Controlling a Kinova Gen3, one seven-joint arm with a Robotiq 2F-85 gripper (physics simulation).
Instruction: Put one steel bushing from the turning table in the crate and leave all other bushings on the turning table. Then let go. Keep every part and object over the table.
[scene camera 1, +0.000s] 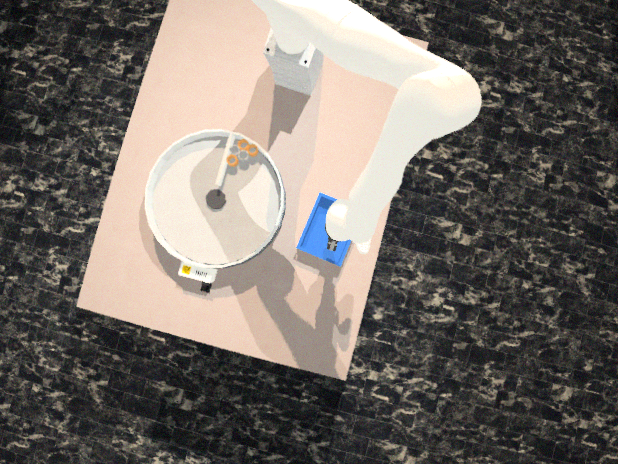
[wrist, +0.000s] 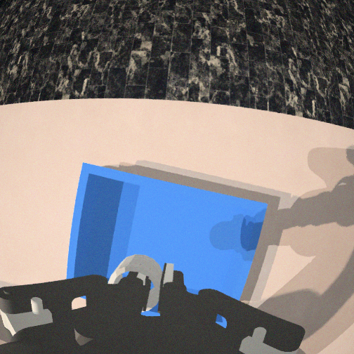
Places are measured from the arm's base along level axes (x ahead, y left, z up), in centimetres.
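Pixels of known places: arm's base at its link origin: (scene camera 1: 293, 36).
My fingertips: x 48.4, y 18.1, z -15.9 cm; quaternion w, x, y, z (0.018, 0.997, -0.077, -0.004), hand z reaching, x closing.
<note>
Ahead of a thing's pixels: the offset from my fingertips to its middle. "pt": to the spot under its first point.
My gripper (scene camera 1: 332, 245) (wrist: 157, 273) is shut on a steel bushing (wrist: 137, 261), a grey ring held by its wall and standing upright between the fingertips. The bushing cannot be made out in the scene view. The gripper is over the open blue crate {dx -0.5, dy -0.8, dz -8.4 cm} (scene camera 1: 313, 235) (wrist: 175, 215), above its floor; the arm hides part of the crate in the scene view. The turning table {dx -5.0, dy -37.0, dz -5.7 cm} (scene camera 1: 180, 235) is a round, white-rimmed dish. Near its back right rim lie two grey steel bushings (scene camera 1: 243, 155) (scene camera 1: 234, 149) and three orange ones (scene camera 1: 243, 144) (scene camera 1: 252, 150) (scene camera 1: 232, 160).
A white bar {pt dx -14.8, dy -35.4, dz -3.4 cm} (scene camera 1: 224, 167) runs from the dish's dark hub {dx -5.0, dy -37.0, dz -5.2 cm} (scene camera 1: 216, 199) to the rim, beside the bushings. A label plate {pt dx +18.1, dy -39.3, dz -5.1 cm} (scene camera 1: 197, 272) sticks out at the dish's front. The grey arm base (scene camera 1: 292, 72) stands at the back. The table's right edge is close to the crate.
</note>
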